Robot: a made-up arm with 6 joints. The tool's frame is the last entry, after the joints.
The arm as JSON. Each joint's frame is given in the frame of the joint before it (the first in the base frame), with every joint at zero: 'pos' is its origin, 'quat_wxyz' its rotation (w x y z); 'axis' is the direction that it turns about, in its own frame. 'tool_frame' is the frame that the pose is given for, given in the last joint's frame.
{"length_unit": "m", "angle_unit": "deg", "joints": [
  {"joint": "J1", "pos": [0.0, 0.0, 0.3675], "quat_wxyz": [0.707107, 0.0, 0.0, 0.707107], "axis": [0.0, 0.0, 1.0]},
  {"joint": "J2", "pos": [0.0, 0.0, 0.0], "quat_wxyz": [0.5, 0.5, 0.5, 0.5], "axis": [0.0, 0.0, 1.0]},
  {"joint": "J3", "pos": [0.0, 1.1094, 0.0], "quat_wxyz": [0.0, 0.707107, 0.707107, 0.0], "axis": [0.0, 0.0, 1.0]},
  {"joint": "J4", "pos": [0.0, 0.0, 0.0], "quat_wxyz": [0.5, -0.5, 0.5, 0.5], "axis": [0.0, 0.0, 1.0]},
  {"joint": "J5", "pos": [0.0, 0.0, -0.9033], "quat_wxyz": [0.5, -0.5, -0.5, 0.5], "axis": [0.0, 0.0, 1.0]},
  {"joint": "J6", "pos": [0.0, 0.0, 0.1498], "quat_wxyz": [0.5, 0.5, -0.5, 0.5], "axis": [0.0, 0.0, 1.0]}
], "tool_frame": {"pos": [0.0, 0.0, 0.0], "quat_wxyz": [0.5, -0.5, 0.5, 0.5]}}
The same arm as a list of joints. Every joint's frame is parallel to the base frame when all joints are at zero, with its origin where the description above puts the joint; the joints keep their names.
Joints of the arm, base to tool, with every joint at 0 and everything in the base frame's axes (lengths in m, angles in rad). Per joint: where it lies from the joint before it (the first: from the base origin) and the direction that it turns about. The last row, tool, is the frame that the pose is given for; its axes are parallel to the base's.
J1: origin 0.0000 0.0000 0.3675 axis 0 0 1
J2: origin 0.0000 0.0000 0.0000 axis 0 1 0
J3: origin 0.0000 0.0000 1.1094 axis 0 -1 0
J4: origin 0.0000 0.0000 0.0000 axis -1 0 0
J5: origin 0.9033 0.0000 0.0000 axis 0 -1 0
J6: origin 0.0000 -0.1498 0.0000 axis -1 0 0
tool: origin 0.0000 0.0000 0.0000

